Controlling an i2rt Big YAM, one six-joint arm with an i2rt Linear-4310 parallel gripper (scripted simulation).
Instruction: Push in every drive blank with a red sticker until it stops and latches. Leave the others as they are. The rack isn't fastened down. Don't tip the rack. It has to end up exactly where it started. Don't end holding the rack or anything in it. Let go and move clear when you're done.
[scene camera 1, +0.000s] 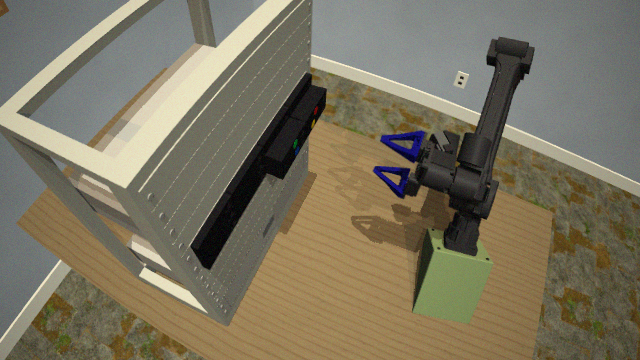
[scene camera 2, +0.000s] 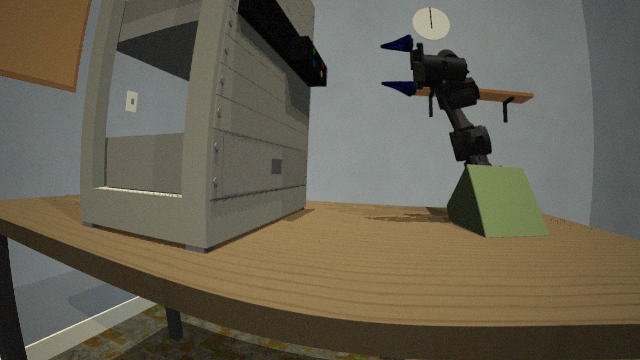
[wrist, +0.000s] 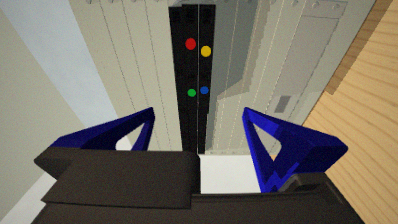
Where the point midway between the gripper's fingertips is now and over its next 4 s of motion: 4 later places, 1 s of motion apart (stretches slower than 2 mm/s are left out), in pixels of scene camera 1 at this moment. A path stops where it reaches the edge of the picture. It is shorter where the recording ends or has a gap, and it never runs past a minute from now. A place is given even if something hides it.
The gripper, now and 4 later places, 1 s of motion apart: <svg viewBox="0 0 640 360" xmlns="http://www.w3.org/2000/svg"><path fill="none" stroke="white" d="M377 154L316 156L330 128L345 115L319 109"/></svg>
